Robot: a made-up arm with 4 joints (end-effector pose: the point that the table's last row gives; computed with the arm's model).
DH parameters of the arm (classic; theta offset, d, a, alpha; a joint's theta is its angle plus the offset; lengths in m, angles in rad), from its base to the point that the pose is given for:
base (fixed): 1.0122 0 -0.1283 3.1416
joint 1: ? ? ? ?
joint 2: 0 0.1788 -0.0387 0.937
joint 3: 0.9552 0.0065 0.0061 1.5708
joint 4: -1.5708 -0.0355 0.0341 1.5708
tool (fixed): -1.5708 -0.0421 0 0
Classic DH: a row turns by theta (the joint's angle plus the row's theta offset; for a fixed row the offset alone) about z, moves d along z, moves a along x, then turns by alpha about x.
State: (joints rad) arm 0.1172 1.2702 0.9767 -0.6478
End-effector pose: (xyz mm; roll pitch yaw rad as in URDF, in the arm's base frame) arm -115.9 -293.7 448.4 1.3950 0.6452 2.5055
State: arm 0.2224 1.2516 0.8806 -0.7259
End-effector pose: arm -135.0 -289.4 451.2 1.5468 0.7110 2.5104
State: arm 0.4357 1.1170 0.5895 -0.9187
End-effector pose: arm -174.4 -280.5 460.9 2.1160 0.8198 2.8145
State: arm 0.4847 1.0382 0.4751 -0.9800
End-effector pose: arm -184.0 -280.5 465.4 2.3544 0.8041 3.0163
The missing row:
joint 1: 0.057 -0.5916 -0.1077 -0.937
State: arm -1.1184 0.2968 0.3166 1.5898
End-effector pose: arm 169.8 -163.8 422.5 0.0319 0.2335 -0.9396
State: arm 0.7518 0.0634 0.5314 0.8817
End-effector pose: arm -201.3 -344.0 464.8 0.6924 0.0510 -2.8915
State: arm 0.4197 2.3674 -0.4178 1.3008
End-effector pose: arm -55.9 -324.7 436.3 2.8915 1.4396 -0.9562
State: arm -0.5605 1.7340 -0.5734 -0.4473
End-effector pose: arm 54.9 -278.9 452.1 -3.1268 0.9459 -1.0225
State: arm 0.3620 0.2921 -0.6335 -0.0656
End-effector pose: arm -68.9 -338.4 512.7 1.8527 0.0927 -1.4630
